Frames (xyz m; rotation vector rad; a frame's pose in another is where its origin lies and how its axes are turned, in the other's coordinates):
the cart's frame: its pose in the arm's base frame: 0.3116 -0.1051 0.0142 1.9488 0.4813 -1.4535
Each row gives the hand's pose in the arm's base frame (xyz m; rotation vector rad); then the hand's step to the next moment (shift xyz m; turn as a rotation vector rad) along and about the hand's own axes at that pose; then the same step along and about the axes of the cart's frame.
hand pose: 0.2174 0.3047 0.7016 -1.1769 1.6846 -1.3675
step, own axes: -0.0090 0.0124 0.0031 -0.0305 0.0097 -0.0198
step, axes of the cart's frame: 0.0128 -0.0072 -0.0054 -0.0001 -0.0332 -0.0178
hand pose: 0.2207 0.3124 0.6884 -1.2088 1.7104 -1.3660
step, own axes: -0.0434 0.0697 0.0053 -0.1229 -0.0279 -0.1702
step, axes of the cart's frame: 0.0646 -0.0479 -0.0175 -0.1062 -0.1712 -0.0652
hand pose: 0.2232 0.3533 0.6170 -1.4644 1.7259 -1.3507
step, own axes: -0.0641 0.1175 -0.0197 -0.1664 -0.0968 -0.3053
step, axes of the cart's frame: 0.0850 -0.1044 0.0136 -0.2358 -0.2555 -0.0970
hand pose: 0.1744 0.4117 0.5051 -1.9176 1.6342 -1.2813
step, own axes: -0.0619 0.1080 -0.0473 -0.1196 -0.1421 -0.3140
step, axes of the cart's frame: 0.0382 -0.1133 0.0586 -0.2814 -0.2085 -0.1022
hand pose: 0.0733 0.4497 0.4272 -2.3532 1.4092 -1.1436
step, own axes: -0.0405 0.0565 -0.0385 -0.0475 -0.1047 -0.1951
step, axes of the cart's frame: -0.0035 -0.0622 0.0494 -0.1889 -0.1025 -0.0713
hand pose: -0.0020 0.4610 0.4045 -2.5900 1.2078 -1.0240
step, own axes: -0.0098 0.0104 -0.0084 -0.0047 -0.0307 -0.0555
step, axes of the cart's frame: -0.0030 -0.0121 0.0110 -0.0565 -0.0208 -0.0205
